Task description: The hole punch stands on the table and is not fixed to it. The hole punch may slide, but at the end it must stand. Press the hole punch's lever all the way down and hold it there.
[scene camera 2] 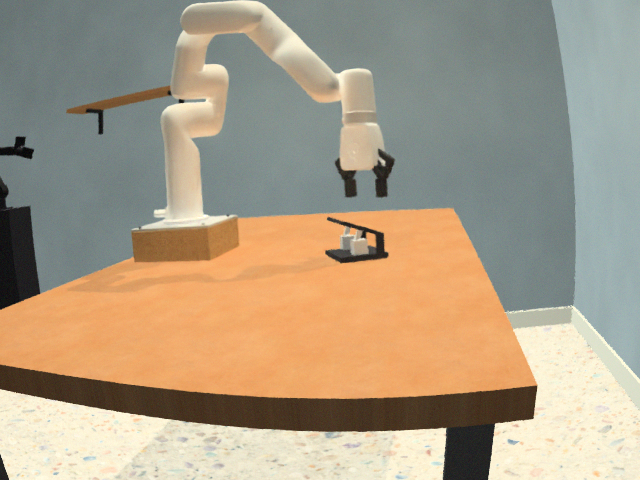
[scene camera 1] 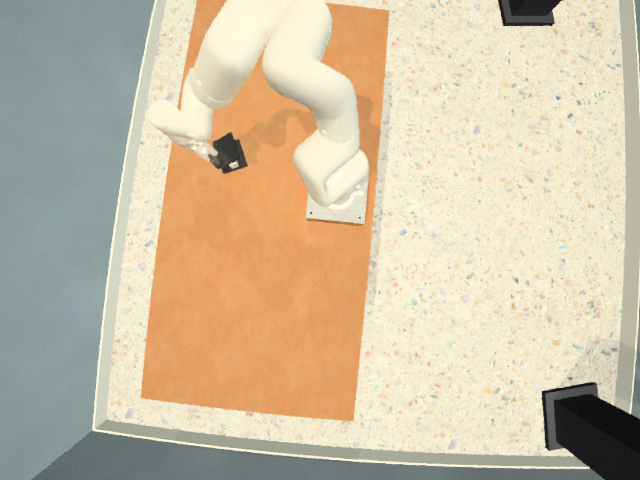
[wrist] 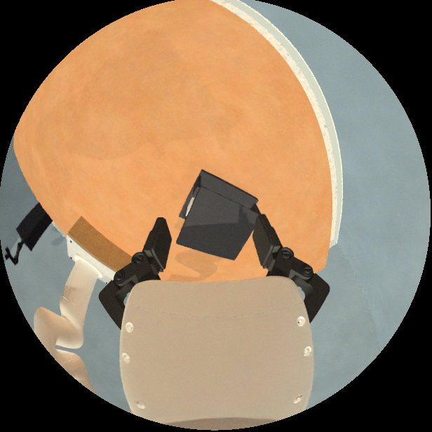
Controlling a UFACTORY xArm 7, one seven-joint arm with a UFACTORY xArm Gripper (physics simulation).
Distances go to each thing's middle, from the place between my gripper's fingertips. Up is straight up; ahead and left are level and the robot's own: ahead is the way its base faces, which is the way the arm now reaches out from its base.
Scene:
I see the flat black lever [wrist: 215, 224] 3 cm behind my hand, 5 cm to the right of it and 6 cm below it. From my hand the other things lie so: black hole punch [scene camera 2: 350, 250]: 3 cm behind, 5 cm to the right, 8 cm below.

